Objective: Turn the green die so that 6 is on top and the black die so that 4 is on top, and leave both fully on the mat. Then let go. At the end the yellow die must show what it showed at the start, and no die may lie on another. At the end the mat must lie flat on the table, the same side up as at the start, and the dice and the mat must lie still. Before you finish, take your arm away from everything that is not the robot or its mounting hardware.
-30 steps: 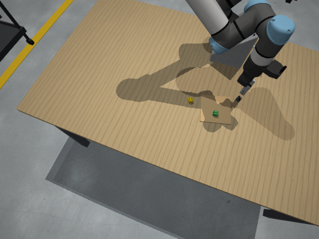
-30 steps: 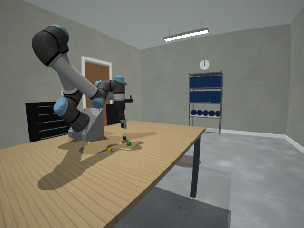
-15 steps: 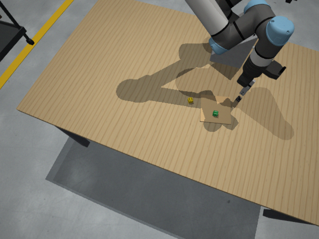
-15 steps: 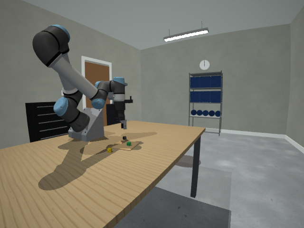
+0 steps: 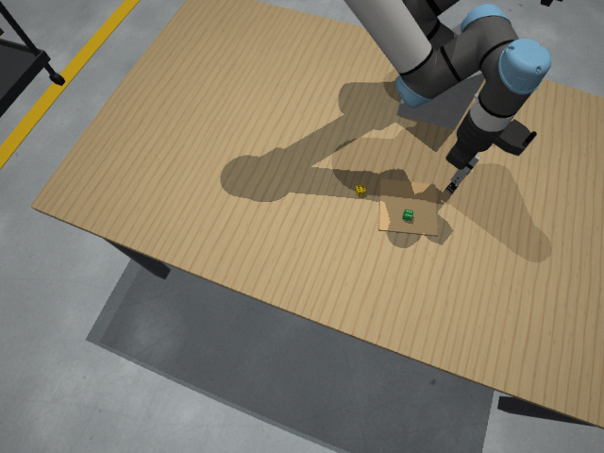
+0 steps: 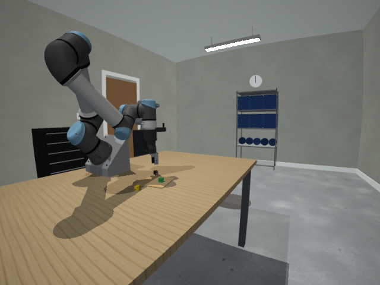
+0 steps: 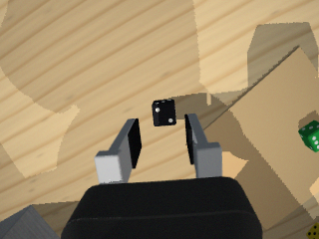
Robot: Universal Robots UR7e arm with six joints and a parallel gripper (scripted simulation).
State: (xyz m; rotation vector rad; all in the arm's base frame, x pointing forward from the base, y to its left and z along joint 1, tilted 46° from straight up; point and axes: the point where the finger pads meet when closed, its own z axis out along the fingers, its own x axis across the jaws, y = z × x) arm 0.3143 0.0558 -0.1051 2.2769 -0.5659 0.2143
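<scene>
My gripper is now 7 cm above the black die. Round my hand: green die 11 cm ahead, 9 cm to the right, 6 cm below; yellow die 7 cm ahead, 22 cm to the right, 7 cm below; tan mat 8 cm ahead, 10 cm to the right, 8 cm below.
</scene>
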